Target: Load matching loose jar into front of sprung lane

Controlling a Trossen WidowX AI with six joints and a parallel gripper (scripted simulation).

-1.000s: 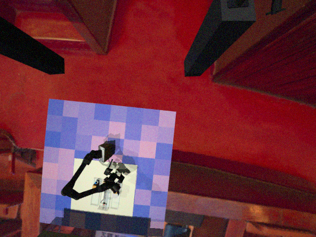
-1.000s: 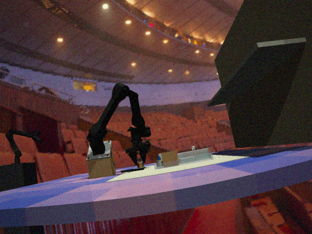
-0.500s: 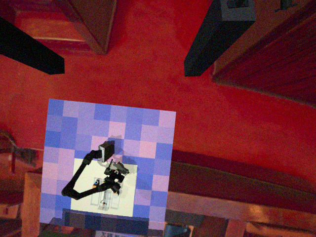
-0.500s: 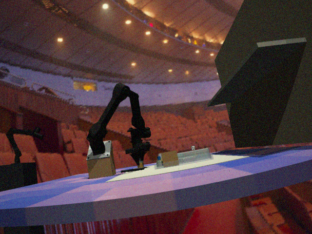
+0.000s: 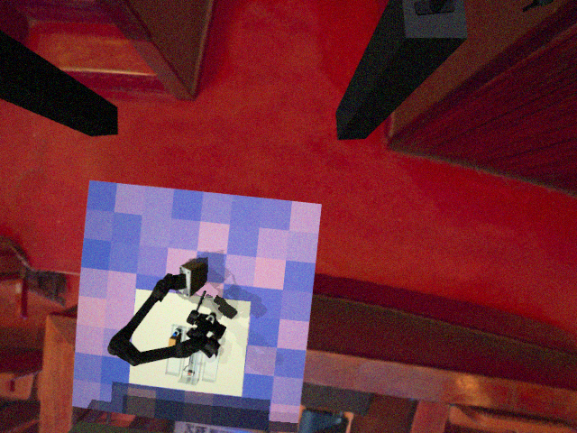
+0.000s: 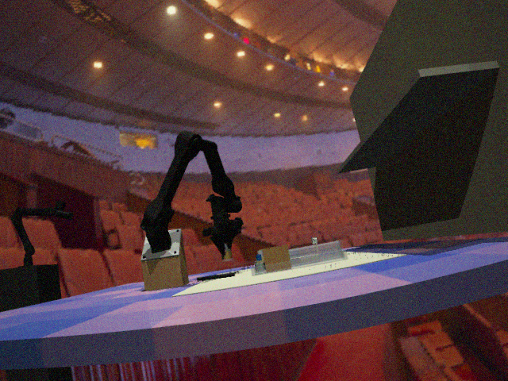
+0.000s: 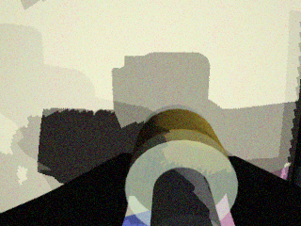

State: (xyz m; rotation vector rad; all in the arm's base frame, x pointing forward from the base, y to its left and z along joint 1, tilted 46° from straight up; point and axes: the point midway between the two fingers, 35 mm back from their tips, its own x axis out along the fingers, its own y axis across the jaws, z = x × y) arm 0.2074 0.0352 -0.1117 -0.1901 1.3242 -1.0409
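Right now the cream mat is 17 cm ahead of my gripper tip, 16 cm to the right of it and 8 cm below it. The rest, counted from my gripper tip: clear lane rack: 26 cm ahead, 14 cm to the right, 6 cm below; then thin black rod: 9 cm to the right, 7 cm below, 5 cm behind.
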